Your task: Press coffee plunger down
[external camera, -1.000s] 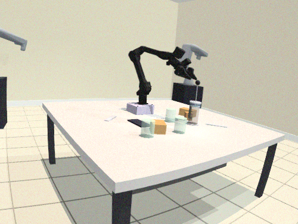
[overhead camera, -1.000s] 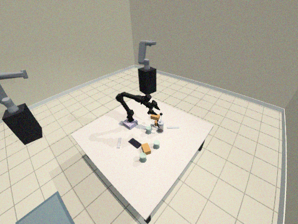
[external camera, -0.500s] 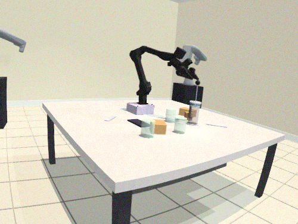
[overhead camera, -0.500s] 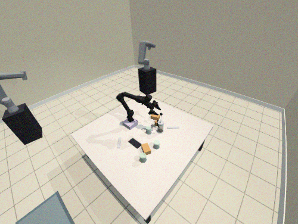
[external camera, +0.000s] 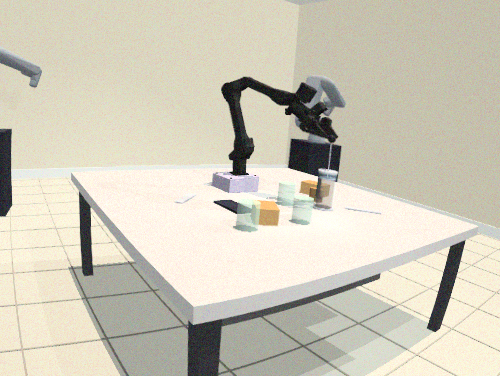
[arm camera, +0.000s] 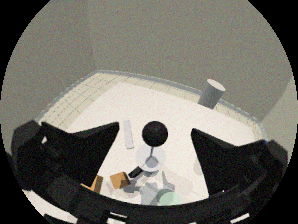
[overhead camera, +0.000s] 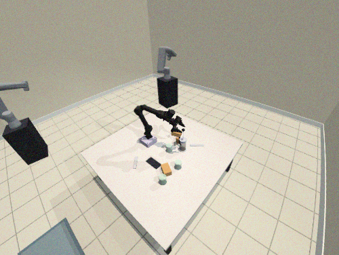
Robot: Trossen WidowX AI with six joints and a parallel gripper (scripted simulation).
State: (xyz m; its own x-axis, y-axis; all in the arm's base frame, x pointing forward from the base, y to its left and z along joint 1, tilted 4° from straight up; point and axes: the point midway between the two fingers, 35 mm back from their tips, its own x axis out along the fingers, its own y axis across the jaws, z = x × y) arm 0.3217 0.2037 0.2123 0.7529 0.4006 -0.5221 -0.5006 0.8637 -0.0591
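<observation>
Now: the coffee press 140 mm below my gripper tip and 20 mm behind it. Also, from my gripper tip: black flat slab (350 mm to the right, 260 mm below, 40 mm behind).
</observation>
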